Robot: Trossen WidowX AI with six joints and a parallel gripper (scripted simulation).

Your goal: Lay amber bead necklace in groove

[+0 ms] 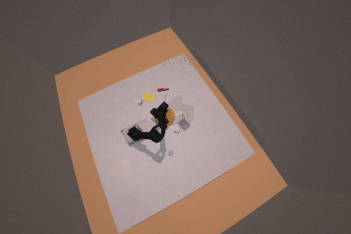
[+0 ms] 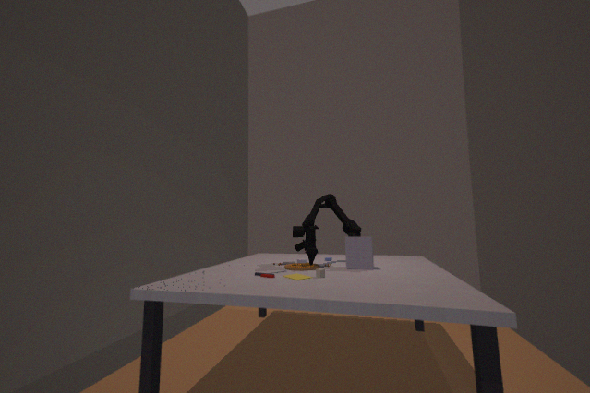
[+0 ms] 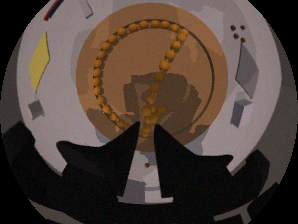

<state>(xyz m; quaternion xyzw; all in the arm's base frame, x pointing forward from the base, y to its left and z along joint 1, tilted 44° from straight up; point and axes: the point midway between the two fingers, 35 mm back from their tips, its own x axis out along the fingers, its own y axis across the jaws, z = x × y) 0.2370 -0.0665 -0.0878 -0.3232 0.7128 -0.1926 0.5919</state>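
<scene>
Now: the round bead board 5 cm ahead of my gripper tip, 1 cm to the left of it and 1 cm below it. From my gripper tip the other things lie so: cream cube: 9 cm behind, 26 cm to the left; then thin grey bar: 15 cm ahead, 18 cm to the left, 1 cm below; then grey square plate: 17 cm ahead, 15 cm to the right, 1 cm below.
</scene>
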